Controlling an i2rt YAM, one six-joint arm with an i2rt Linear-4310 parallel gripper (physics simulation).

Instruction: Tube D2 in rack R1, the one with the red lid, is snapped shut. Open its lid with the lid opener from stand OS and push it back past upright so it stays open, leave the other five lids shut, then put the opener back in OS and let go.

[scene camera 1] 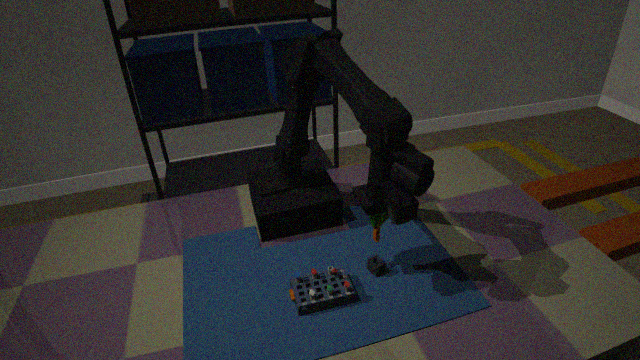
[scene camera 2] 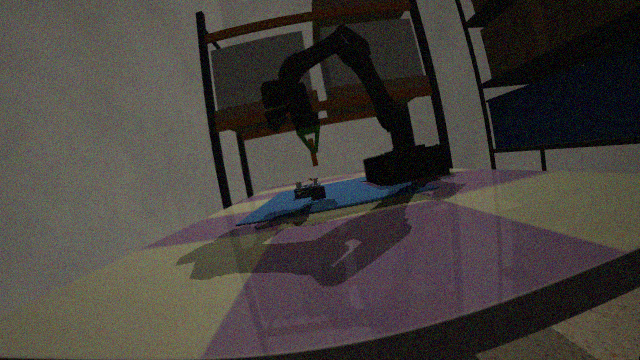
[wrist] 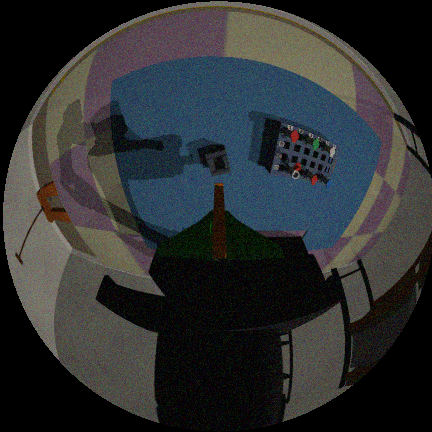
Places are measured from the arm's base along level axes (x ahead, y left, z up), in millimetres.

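Pixels of known places: gripper, fingertip midpoint: (scene camera 1: pixel 375 225) (scene camera 2: pixel 315 153) (wrist: pixel 218 216); arm's base, link origin: (scene camera 1: pixel 292 182) (scene camera 2: pixel 403 151).
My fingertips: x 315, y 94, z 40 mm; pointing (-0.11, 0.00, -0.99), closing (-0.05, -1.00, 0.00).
Ahead of a thing's pixels: the offset from my fingertips to its middle. "pt": to the spot under its first point. Level surfaces: height alone.
My gripper (scene camera 1: pixel 376 222) (scene camera 2: pixel 311 142) (wrist: pixel 219 231) has green fingers and is shut on the orange lid opener {dz +4, dx +7, dy +0 mm} (scene camera 1: pixel 376 234) (scene camera 2: pixel 314 158) (wrist: pixel 219 199), which points down. It hangs above and slightly behind the small dark stand OS {dz -112, dx +13, dy +1 mm} (scene camera 1: pixel 377 266) (wrist: pixel 213 158) without touching it. Rack R1 {dz -100, dx +29, dy -150 mm} (scene camera 1: pixel 326 301) (scene camera 2: pixel 310 193) (wrist: pixel 268 144) lies on the blue mat {dz -128 mm} (scene camera 1: pixel 229 271) (wrist: pixel 201 96), left of the stand. In the wrist view, tube D2 {pt dz -86, dx +2, dy -117 mm} (wrist: pixel 295 174) shows an open white mouth, with its red lid {dz -75, dx +18, dy -111 mm} (wrist: pixel 297 166) (scene camera 1: pixel 334 270) tipped back beside it. The other coloured lids sit on their tubes.
The robot's dark base (scene camera 1: pixel 297 211) (scene camera 2: pixel 404 164) stands at the mat's back edge. A black shelf unit (scene camera 1: pixel 335 107) (scene camera 2: pixel 208 107) with blue boxes stands behind it, against the wall.
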